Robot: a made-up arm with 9 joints. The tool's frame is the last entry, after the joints.
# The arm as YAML. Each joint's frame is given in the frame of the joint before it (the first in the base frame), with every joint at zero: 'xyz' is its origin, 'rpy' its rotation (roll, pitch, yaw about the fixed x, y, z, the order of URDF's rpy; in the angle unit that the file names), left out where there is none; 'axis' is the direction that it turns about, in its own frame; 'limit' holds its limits. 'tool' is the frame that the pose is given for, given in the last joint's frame.
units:
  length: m
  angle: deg
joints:
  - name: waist
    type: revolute
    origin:
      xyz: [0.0, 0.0, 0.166]
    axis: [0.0, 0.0, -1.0]
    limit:
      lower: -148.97
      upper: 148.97
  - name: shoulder
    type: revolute
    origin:
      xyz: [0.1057, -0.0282, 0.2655]
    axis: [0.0, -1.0, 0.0]
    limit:
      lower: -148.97
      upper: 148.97
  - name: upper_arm
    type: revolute
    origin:
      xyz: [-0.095, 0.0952, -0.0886]
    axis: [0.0, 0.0, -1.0]
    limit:
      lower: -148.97
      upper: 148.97
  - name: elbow
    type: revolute
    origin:
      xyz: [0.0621, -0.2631, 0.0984]
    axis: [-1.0, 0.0, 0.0]
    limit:
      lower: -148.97
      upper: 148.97
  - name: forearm
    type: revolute
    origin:
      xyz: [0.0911, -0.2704, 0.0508]
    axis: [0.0, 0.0, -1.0]
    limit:
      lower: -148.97
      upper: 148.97
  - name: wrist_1
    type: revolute
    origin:
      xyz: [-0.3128, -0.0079, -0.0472]
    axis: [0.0, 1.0, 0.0]
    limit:
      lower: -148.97
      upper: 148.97
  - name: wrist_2
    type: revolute
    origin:
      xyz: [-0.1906, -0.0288, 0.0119]
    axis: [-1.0, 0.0, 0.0]
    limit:
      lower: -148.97
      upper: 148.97
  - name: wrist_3
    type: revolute
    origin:
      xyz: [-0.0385, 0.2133, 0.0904]
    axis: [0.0, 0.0, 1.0]
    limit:
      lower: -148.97
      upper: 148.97
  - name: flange
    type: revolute
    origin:
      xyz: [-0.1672, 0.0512, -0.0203]
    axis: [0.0, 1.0, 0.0]
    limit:
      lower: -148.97
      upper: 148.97
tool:
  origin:
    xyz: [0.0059, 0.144, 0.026]
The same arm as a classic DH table. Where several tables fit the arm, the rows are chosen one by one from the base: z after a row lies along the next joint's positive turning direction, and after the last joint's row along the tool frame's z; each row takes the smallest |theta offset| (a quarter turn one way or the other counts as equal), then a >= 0, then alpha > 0; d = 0 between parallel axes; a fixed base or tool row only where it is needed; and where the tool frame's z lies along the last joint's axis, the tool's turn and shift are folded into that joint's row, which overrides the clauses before.
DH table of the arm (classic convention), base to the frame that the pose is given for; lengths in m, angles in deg. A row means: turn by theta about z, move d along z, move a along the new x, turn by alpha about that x. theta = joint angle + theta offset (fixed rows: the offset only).
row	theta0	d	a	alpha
base (fixed)	0	0	0	180
waist	0	-0.4315	0.1057	-90
shoulder	0	-0.067	-0.095	90
upper_arm	90	-0.0098	0.2631	-90
elbow	0	-0.1532	0.2704	90
forearm	90	-0.0036	0.3128	-90
wrist_1	90	-0.0367	0.0119	90
wrist_2	90	0.2291	0.2133	90
wrist_3	90	0.0701	0.1672	90
flange	0	0.1952	-0.0059	-90
tool (fixed)	180	0.026	0	0
Joint limits (deg, base to tool): -148.97..148.97 -148.97..148.97 -148.97..148.97 -148.97..148.97 -148.97..148.97 -148.97..148.97 -148.97..148.97 -148.97..148.97 -148.97..148.97

